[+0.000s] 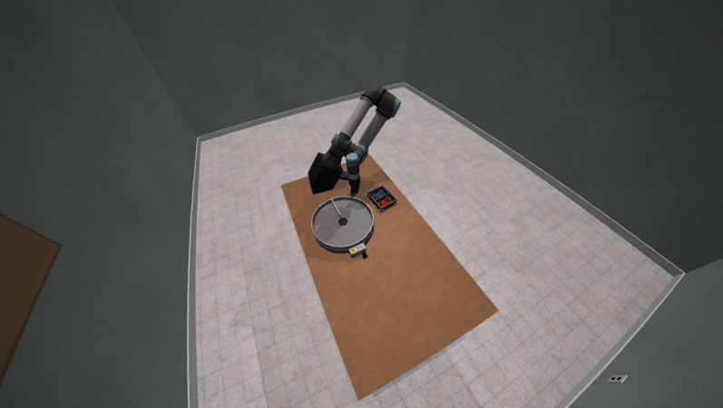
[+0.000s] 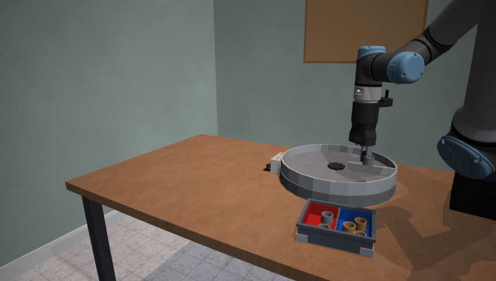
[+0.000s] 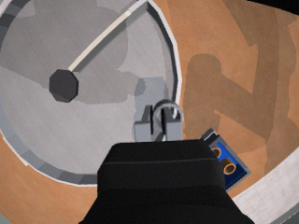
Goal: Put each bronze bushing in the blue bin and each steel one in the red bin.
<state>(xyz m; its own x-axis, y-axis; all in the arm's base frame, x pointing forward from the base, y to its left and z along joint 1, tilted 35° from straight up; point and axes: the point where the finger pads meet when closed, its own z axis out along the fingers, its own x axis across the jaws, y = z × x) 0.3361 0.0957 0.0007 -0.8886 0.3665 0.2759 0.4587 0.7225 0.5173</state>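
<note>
My gripper is now 22 cm to the right of the bin and 13 cm above it. The rest, counted from my hand: grey turntable 13 cm ahead, 11 cm to the right, 10 cm below.
</note>
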